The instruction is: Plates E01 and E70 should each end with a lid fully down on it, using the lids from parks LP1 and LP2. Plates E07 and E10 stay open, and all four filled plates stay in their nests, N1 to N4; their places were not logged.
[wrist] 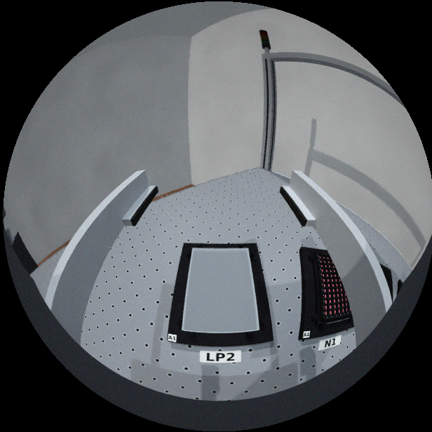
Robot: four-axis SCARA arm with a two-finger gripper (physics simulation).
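Observation:
There is a grey frame post [271, 84] in what I see. I also see a park LP2 [264, 334], and with it a nest N1 [308, 293].

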